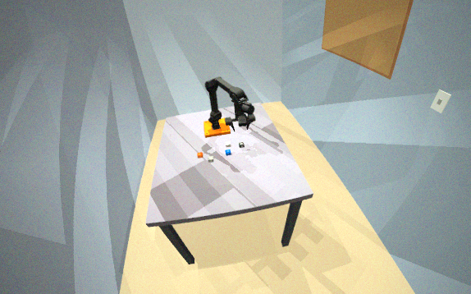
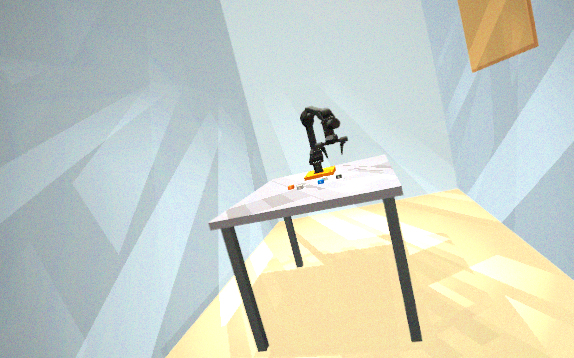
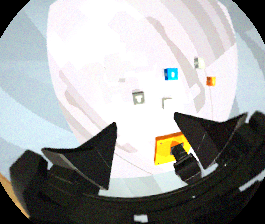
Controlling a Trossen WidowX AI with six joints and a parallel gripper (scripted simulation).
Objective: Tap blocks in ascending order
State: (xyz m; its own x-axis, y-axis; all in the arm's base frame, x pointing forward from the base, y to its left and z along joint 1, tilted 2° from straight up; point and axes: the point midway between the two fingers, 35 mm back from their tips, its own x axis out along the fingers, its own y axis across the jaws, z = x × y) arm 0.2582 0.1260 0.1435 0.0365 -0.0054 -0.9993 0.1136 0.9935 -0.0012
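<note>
Now: the white block 11 cm below my gripper tip, 9 cm to the right of it and 4 cm behind it. Also, from my gripper tip: blue block (11 cm to the right, 11 cm below, 5 cm ahead); then dark-rimmed block (11 cm below); then orange block (29 cm to the right, 11 cm below).
</note>
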